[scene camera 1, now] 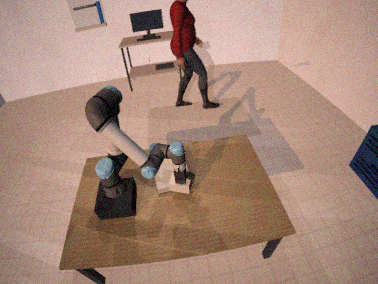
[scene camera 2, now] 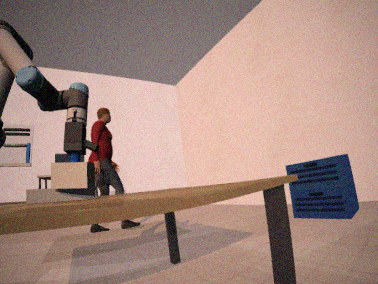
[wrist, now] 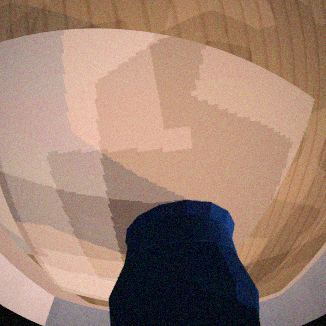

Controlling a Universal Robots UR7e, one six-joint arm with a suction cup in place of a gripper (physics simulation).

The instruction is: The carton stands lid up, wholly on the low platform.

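Observation:
The tan carton is lid up on the low grey platform, toward the platform's end that faces the open table. In the side view its underside meets the platform top with no gap that I can make out. My blue suction cup presses straight down on the lid and holds the carton. In the overhead view the dark tool body hides the cup. I cannot tell whether the carton's far edge overhangs the platform.
The wooden table carries the robot's black base at its left. A person in red walks behind the table. A desk with a monitor stands at the back wall. A blue cabinet stands to the right.

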